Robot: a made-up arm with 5 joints. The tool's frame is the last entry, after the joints.
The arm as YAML. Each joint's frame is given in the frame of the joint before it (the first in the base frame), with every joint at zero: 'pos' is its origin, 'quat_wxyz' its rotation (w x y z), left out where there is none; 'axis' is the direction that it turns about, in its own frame. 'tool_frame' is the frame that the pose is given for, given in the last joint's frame.
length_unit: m
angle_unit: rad
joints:
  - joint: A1
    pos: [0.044, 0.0, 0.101]
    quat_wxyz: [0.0, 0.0, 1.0, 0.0]
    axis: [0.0, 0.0, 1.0]
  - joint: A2
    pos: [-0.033, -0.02, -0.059]
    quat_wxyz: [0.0, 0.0, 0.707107, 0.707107]
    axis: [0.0, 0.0, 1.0]
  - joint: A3
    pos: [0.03, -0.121, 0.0]
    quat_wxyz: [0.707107, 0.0, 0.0, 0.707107]
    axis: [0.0, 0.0, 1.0]
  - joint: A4
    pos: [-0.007, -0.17, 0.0]
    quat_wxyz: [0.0, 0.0, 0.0, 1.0]
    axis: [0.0, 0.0, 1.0]
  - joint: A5
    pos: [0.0, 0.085, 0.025]
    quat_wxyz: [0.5, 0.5, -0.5, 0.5]
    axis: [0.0, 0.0, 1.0]
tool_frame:
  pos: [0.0, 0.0, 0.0]
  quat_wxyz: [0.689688, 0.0, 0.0, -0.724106]
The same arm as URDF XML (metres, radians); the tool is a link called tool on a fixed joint. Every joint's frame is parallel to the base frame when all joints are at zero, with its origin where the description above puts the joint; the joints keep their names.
<robot name="arm">
  <link name="base"/>
  <link name="link1"/>
  <link name="link2"/>
  <link name="link3"/>
  <link name="link4"/>
  <link name="link5"/>
  <link name="tool"/>
  <joint name="A1" type="continuous">
    <parent link="base"/>
    <child link="link1"/>
    <origin xyz="0.044 0 0.101"/>
    <axis xyz="0 0 -1"/>
  </joint>
  <joint name="A2" type="continuous">
    <parent link="link1"/>
    <child link="link2"/>
    <origin xyz="0.033 -0.02 0.059"/>
    <axis xyz="0 1 0"/>
  </joint>
  <joint name="A3" type="continuous">
    <parent link="link2"/>
    <child link="link3"/>
    <origin xyz="0.03 0 0.121"/>
    <axis xyz="0 1 0"/>
  </joint>
  <joint name="A4" type="continuous">
    <parent link="link3"/>
    <child link="link4"/>
    <origin xyz="0.17 0 0.007"/>
    <axis xyz="0 1 0"/>
  </joint>
  <joint name="A5" type="continuous">
    <parent link="link4"/>
    <child link="link5"/>
    <origin xyz="0.085 0.025 0"/>
    <axis xyz="-1 0 0"/>
  </joint>
  <joint name="tool_joint" type="fixed">
    <parent link="link5"/>
    <child link="tool"/>
    <origin xyz="0 0 0" rpy="1.5708 -1.5221 -1.5708"/>
  </joint>
</robot>

